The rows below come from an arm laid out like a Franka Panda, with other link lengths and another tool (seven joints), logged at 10 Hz.
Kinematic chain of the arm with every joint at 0, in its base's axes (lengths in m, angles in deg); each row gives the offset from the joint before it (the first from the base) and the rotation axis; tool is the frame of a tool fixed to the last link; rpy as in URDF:
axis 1: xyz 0 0 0.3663 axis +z
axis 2: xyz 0 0 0 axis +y
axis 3: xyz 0 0 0.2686 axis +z
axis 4: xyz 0.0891 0 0 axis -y
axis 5: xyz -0.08 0 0.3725 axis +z
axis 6: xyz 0 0 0 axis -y
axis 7: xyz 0.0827 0 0 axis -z
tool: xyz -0.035 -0.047 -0.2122 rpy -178 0 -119.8
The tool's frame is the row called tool.
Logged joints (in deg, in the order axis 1, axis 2, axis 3, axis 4, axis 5, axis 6, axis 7), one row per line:
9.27 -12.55 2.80 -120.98 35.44 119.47 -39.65
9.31 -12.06 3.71 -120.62 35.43 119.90 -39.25
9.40 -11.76 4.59 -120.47 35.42 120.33 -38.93
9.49 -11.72 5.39 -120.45 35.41 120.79 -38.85
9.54 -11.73 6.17 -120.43 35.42 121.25 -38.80
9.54 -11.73 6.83 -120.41 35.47 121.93 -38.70
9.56 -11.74 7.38 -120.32 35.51 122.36 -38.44
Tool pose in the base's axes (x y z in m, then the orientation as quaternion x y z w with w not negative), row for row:
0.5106 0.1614 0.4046 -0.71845 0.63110 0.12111 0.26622
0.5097 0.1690 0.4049 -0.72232 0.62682 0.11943 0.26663
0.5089 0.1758 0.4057 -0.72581 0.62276 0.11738 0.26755
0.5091 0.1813 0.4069 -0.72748 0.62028 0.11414 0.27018
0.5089 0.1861 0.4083 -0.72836 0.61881 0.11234 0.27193
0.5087 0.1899 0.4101 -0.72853 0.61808 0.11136 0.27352
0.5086 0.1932 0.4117 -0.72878 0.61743 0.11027 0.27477
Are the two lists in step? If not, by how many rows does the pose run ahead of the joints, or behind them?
The pose runs 2 rows ahead of the joints: the pose in row i belongs to the joints in row i + 2.
